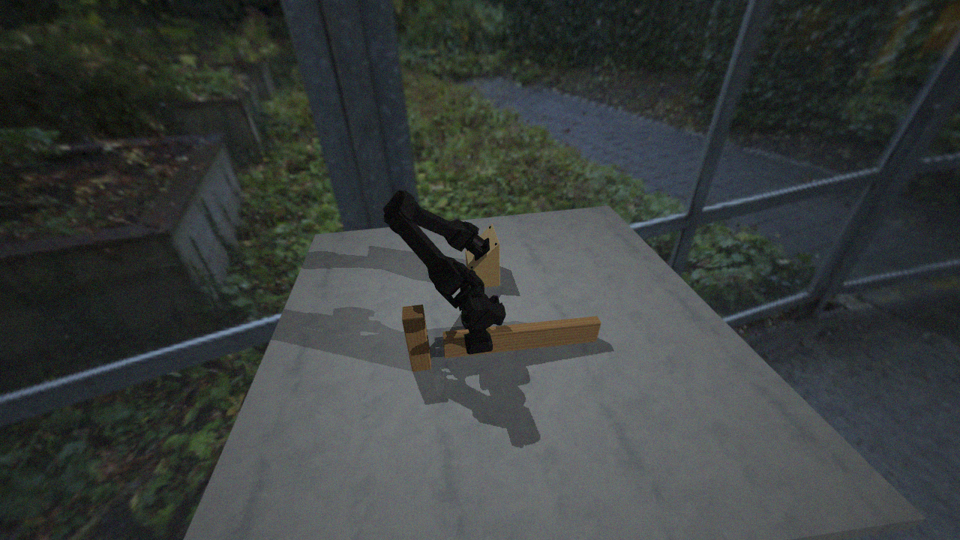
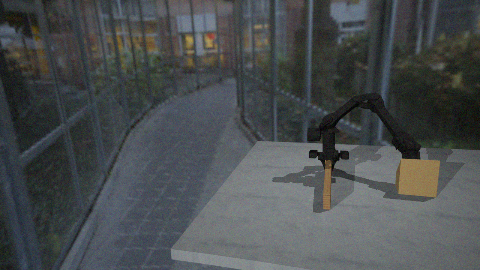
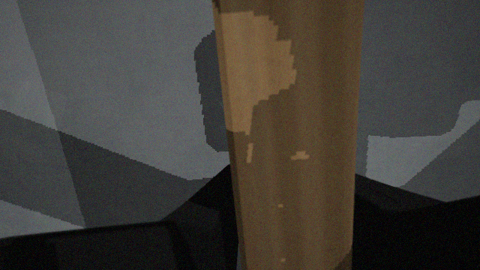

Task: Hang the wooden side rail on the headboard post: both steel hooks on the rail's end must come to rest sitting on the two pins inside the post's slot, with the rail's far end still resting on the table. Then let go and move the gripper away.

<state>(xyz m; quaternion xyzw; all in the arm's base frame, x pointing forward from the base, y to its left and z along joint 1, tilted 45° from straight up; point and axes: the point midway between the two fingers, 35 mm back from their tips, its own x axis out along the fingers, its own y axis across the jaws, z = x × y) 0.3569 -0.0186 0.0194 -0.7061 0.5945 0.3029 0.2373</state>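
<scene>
My gripper tip is 2 cm short of the wooden headboard post, 14 cm to the left of it and 4 cm below it.
</scene>
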